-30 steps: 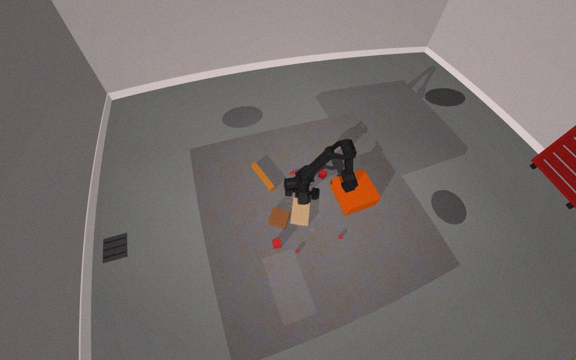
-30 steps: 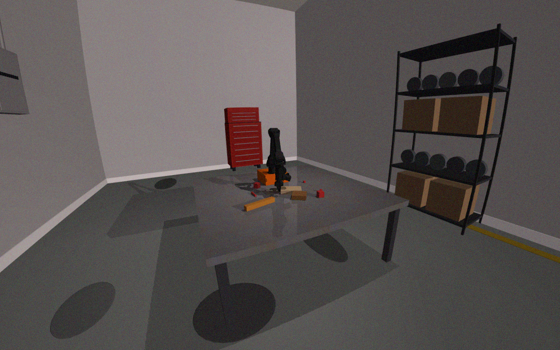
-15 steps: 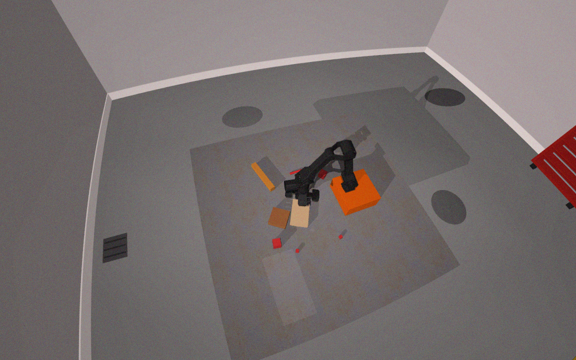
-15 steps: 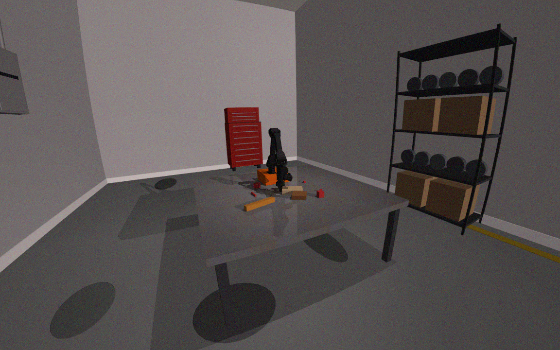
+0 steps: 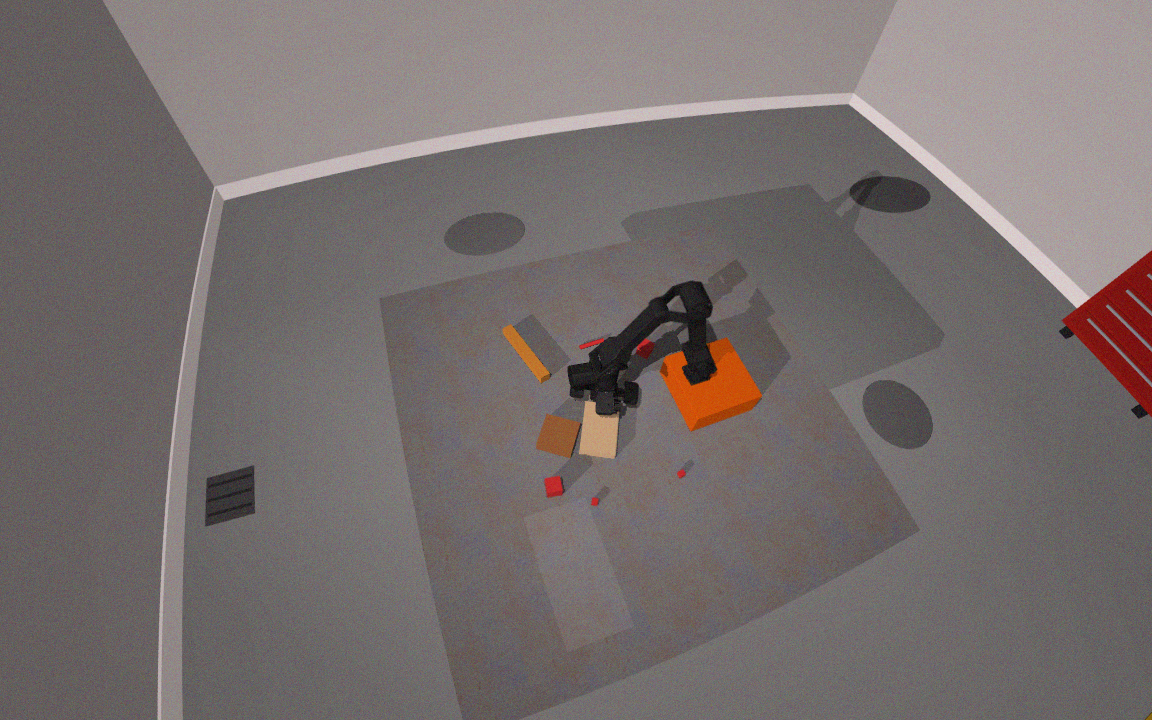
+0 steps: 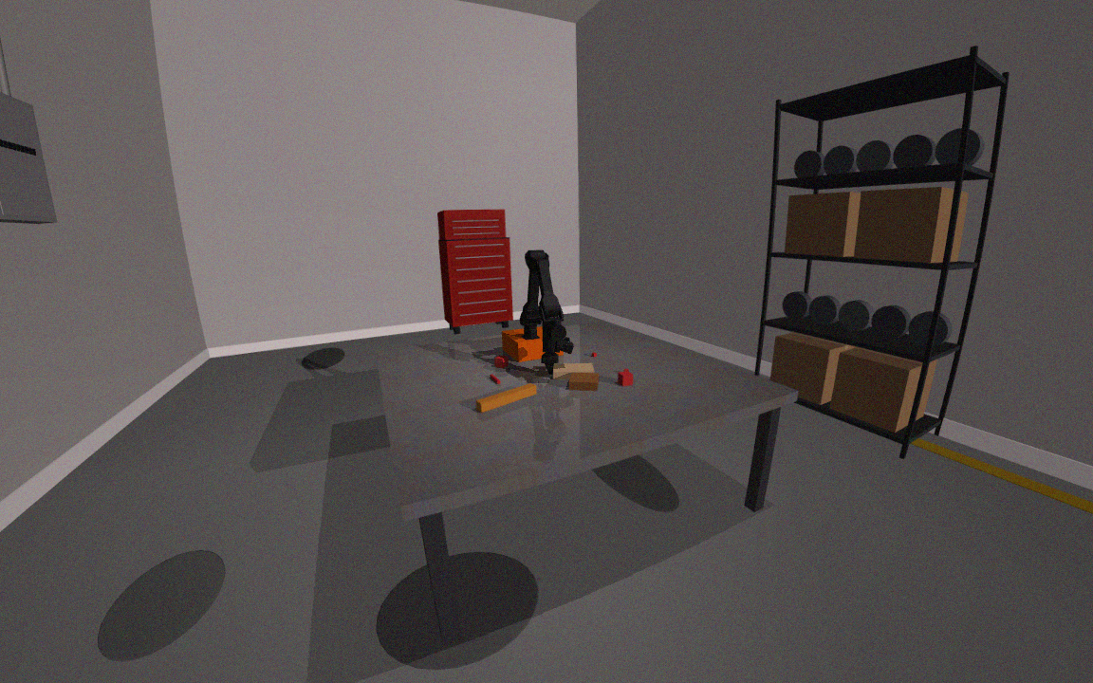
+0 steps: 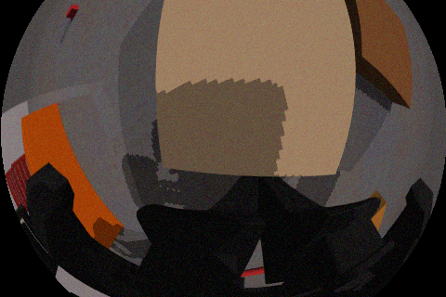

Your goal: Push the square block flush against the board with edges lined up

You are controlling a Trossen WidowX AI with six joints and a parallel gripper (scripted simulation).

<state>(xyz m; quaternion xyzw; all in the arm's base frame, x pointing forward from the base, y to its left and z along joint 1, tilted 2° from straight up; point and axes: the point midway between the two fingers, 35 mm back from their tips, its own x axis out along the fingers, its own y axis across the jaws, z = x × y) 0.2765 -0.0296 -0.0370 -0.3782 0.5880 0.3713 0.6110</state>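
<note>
Right now the board is 80 mm to the left of my gripper tip, 40 mm ahead of it and 10 mm above it. From my gripper tip the other things lie so: brown square block: 150 mm ahead, 60 mm to the left, 10 mm above; then thin red strip: 210 mm to the right, 50 mm behind; then long orange bar: 230 mm to the right, 160 mm ahead, 10 mm above.
</note>
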